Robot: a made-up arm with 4 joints. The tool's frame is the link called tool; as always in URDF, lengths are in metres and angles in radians. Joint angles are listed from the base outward.
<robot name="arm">
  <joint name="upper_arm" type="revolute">
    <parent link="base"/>
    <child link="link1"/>
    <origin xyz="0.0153 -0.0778 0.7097" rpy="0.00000 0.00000 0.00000"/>
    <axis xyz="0 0 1"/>
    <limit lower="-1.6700" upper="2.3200"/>
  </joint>
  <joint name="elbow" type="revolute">
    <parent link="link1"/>
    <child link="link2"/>
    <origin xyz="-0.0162 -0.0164 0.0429" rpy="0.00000 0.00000 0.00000"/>
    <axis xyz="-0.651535 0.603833 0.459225"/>
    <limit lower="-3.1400" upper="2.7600"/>
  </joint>
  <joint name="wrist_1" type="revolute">
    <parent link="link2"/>
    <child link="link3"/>
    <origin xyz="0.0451 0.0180 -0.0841" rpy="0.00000 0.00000 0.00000"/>
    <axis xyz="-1 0 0"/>
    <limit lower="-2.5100" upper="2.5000"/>
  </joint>
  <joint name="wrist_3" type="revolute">
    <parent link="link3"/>
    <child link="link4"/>
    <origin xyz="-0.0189 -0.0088 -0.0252" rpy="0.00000 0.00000 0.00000"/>
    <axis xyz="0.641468 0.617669 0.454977"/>
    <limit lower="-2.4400" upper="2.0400"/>
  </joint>
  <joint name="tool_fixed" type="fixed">
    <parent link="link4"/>
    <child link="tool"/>
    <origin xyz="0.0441 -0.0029 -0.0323" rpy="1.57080 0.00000 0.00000"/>
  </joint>
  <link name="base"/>
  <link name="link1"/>
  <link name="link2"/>
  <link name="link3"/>
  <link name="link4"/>
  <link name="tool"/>
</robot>
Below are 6 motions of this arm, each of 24 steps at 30 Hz.
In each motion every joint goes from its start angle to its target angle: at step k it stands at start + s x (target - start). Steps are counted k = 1, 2, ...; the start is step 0. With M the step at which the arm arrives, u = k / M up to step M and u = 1 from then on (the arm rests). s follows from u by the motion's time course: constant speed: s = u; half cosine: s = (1 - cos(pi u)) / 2; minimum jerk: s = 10 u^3 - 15 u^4 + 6 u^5.
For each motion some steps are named. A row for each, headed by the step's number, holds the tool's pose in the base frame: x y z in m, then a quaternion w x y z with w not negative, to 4 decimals.
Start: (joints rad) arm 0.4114 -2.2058 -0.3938 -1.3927
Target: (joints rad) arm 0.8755 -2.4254 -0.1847 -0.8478
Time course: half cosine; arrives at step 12
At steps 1, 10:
1: 0.1245 -0.1022 0.7566 0.0829 -0.5986 0.6810 0.4137
10: 0.1457 -0.0679 0.7714 0.1021 -0.7960 0.5144 0.3022

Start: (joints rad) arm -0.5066 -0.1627 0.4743 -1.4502
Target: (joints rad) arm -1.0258 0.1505 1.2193 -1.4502
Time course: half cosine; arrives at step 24
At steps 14, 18, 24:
14: 0.0269 -0.1207 0.7051 0.8962 -0.3246 -0.2967 -0.0582
18: 0.0257 -0.1164 0.7056 0.8991 -0.3861 -0.2010 -0.0460
24: 0.0256 -0.1135 0.7050 0.8972 -0.4187 -0.1356 -0.0362

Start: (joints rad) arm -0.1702 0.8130 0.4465 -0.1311
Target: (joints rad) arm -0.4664 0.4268 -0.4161 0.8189
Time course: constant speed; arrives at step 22
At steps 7, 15, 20, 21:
7: -0.0078 -0.1435 0.6032 0.8098 0.5067 0.2466 -0.1633
15: -0.0104 -0.0992 0.5895 0.5754 0.7464 0.2392 -0.2338
20: -0.0014 -0.0700 0.5932 0.4007 0.8607 0.2288 -0.2152
21: 0.0011 -0.0647 0.5951 0.3648 0.8794 0.2265 -0.2057

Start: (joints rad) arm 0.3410 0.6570 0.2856 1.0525
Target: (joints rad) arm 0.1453 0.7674 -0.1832 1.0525
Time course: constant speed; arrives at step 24
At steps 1, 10, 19, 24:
1: -0.0072 -0.1431 0.5995 0.6088 0.4611 0.6250 -0.1615
10: -0.0202 -0.1363 0.5995 0.5420 0.5242 0.6285 -0.1907
19: -0.0318 -0.1277 0.6011 0.4711 0.5856 0.6232 -0.2163
24: -0.0375 -0.1222 0.6027 0.4301 0.6187 0.6164 -0.2286

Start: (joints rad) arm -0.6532 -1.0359 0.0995 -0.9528
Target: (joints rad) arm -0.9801 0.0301 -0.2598 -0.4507
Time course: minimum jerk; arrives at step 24
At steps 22, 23, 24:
22: 0.0330 -0.1342 0.6205 0.6335 0.5229 -0.4632 -0.3327
23: 0.0326 -0.1339 0.6202 0.6335 0.5240 -0.4614 -0.3334
24: 0.0325 -0.1339 0.6202 0.6335 0.5242 -0.4611 -0.3335

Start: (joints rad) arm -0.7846 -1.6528 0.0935 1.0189
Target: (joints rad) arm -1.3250 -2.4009 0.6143 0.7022
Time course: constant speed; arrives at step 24
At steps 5, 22, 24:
5: 0.1012 -0.1893 0.7869 0.1689 0.7038 -0.6362 0.2670
22: -0.0101 -0.2188 0.7968 0.0798 0.3802 -0.9101 0.1446
24: -0.0235 -0.2160 0.7960 0.0610 0.3388 -0.9295 0.1321

